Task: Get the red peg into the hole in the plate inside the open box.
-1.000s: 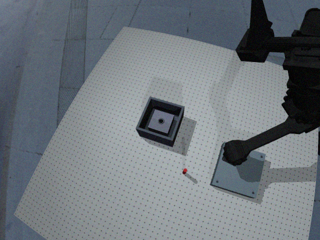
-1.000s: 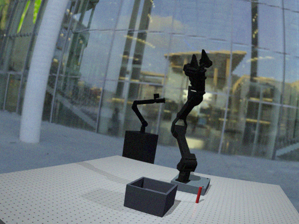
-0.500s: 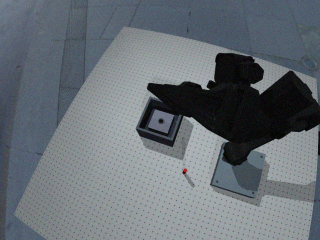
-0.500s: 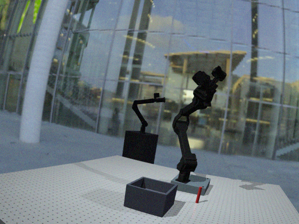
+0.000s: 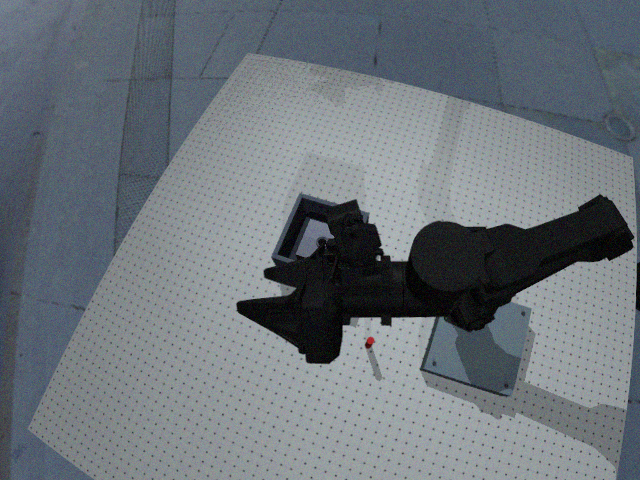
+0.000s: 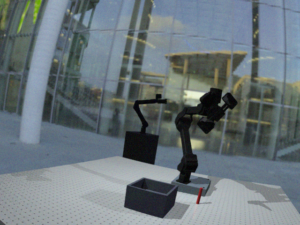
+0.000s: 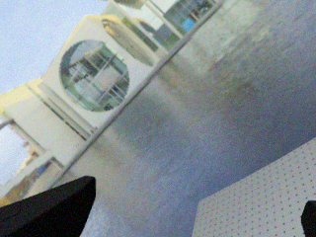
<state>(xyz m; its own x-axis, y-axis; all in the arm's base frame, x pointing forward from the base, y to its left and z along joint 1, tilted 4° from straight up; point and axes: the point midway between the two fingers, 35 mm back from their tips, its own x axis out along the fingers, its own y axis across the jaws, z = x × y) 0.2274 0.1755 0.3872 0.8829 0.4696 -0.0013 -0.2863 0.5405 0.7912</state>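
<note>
My gripper tip is 13 cm past the red peg, 6 cm to the left of it and 37 cm above it. From my gripper tip the other things lie so: dark box 6 cm ahead, 20 cm to the right, 38 cm below; grey plate 6 cm ahead, 20 cm to the right, 37 cm below.
</note>
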